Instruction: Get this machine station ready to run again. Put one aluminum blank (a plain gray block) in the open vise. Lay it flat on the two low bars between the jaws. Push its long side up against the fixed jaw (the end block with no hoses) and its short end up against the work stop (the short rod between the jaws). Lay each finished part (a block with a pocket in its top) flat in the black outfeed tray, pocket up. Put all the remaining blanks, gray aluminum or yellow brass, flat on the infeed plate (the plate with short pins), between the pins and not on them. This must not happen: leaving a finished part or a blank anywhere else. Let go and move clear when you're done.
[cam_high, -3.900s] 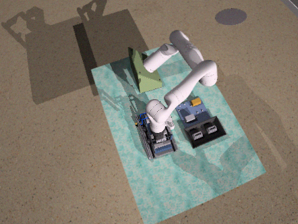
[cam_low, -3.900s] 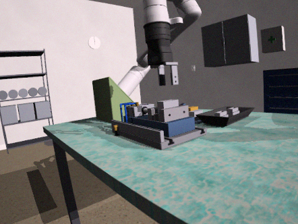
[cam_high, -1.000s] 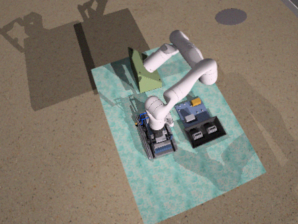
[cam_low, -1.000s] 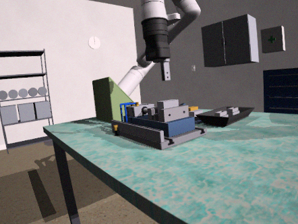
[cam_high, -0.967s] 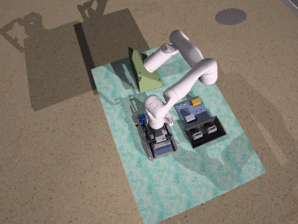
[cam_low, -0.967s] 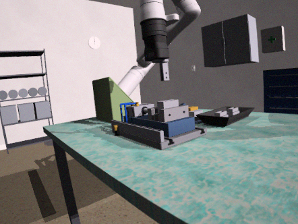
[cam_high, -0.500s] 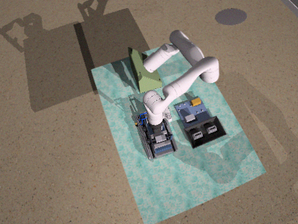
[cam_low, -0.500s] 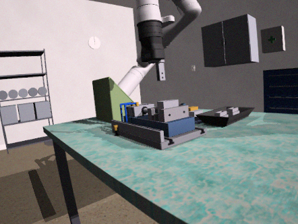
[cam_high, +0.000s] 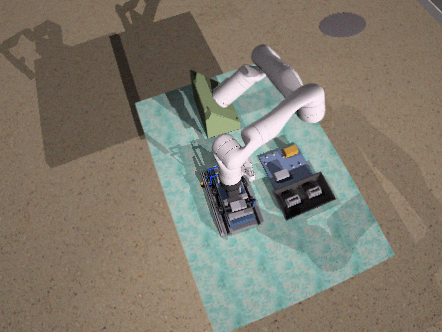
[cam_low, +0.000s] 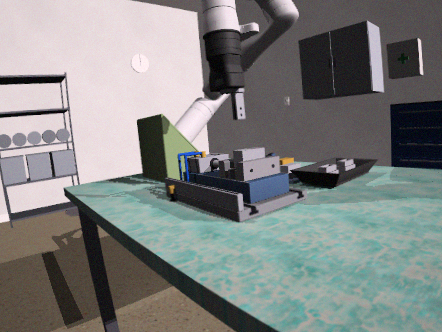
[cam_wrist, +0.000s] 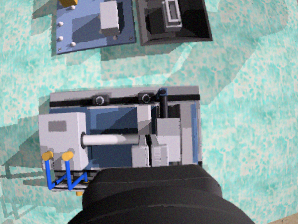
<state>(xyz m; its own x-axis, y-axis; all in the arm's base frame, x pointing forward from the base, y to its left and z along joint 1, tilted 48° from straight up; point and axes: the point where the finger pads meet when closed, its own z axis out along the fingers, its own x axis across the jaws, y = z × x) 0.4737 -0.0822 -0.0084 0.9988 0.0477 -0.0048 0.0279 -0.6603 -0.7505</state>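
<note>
Now: hand 100 mm above the gray blank and 30 mm short of it. The rest, counted from my hand: fixed jaw: 120 mm below, 60 mm ahead; then blue infeed plate: 270 mm to the left, 190 mm below, 110 mm behind; then vise: 160 mm below, 40 mm behind, 10 mm to the right.
</note>
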